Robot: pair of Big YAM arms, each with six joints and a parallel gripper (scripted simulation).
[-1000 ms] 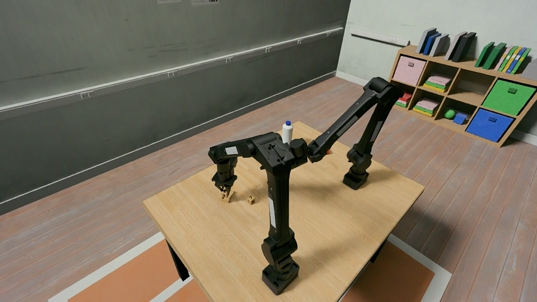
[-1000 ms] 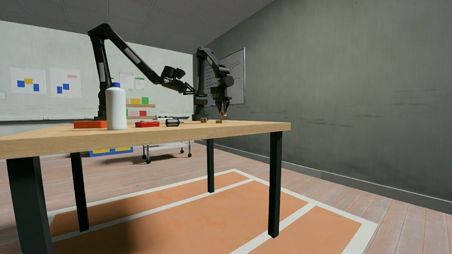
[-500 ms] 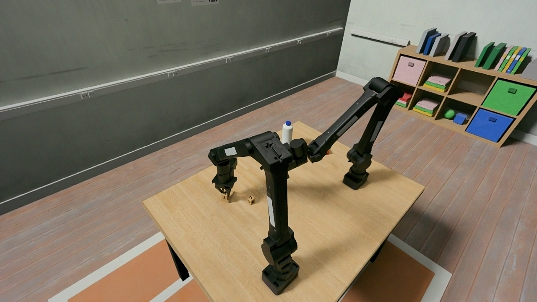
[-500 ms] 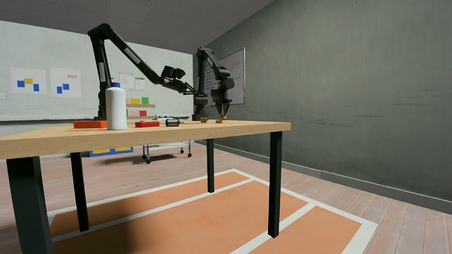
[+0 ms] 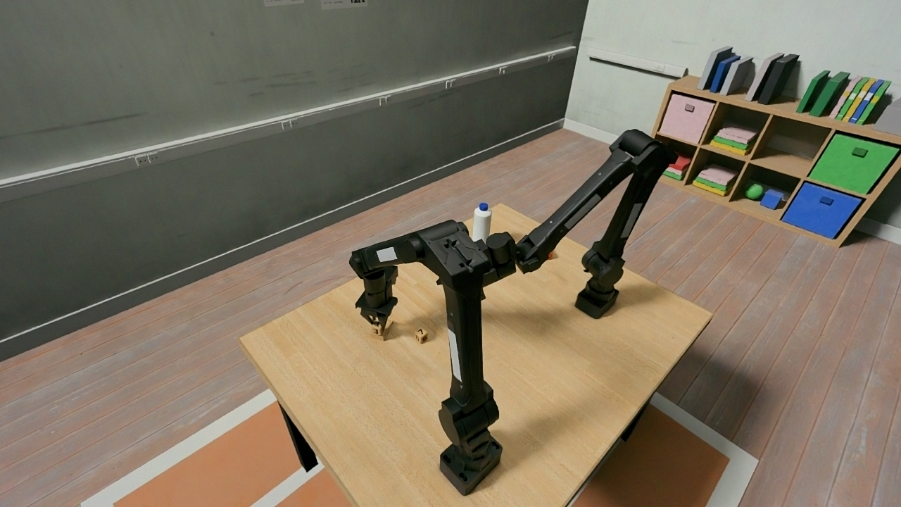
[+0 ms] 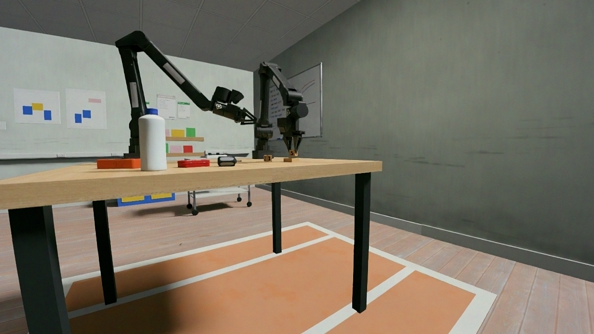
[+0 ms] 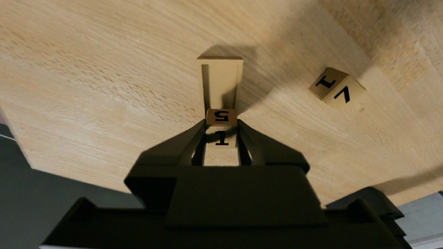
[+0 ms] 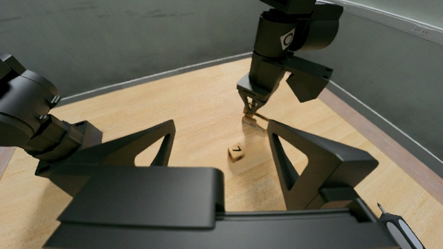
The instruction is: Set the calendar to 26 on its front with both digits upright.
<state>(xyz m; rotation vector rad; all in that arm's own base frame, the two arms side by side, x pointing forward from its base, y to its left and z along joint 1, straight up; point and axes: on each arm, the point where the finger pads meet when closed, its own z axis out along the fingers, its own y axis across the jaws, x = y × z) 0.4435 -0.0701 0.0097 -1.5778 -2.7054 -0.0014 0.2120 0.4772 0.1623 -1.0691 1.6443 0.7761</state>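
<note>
Right now my left hand is 1 cm short of the wooden tray, 2 cm to the left of it and 4 cm above it. Also, from my left hand: black device: 6 cm ahead, 34 cm to the right, 3 cm below; white bottle: 5 cm ahead, 57 cm to the right, 3 cm above.
</note>
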